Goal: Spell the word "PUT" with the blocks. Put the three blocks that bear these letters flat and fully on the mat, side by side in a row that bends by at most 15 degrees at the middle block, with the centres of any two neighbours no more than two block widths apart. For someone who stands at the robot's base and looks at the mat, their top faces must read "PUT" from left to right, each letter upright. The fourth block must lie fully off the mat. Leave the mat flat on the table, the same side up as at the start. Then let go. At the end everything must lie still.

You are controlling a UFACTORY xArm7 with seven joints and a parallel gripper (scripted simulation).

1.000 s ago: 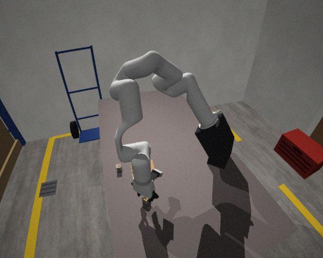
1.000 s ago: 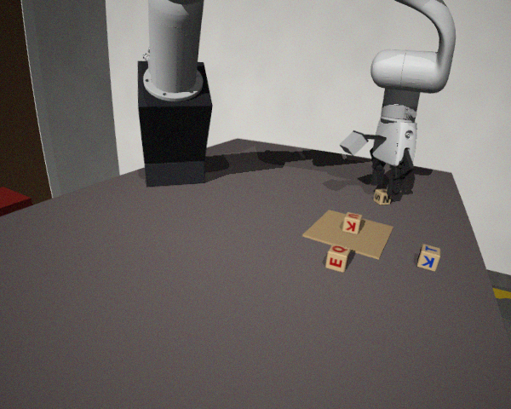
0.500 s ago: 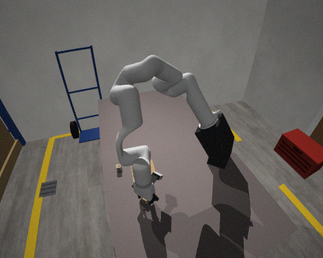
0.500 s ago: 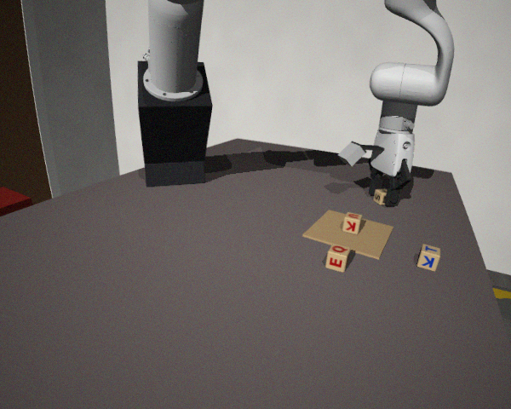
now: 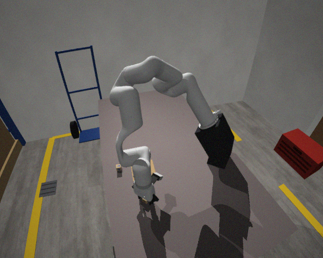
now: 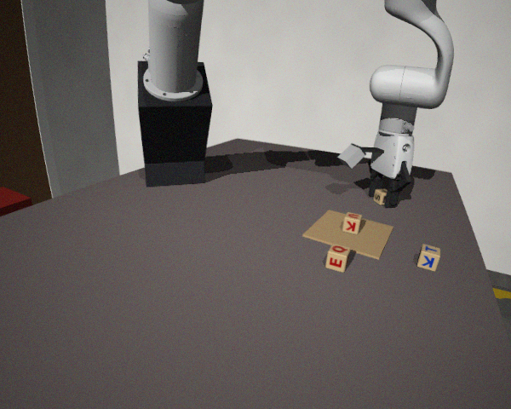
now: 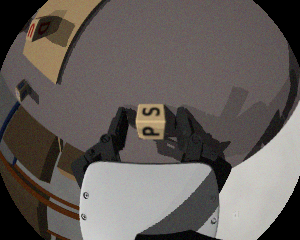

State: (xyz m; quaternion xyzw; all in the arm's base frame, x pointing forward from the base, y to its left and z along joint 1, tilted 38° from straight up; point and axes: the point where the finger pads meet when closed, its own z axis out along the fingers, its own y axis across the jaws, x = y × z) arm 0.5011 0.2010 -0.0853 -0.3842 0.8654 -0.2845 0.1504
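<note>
My gripper is now 20 cm to the left of the tan mat, 3 cm past it and 2 cm above it.
</note>
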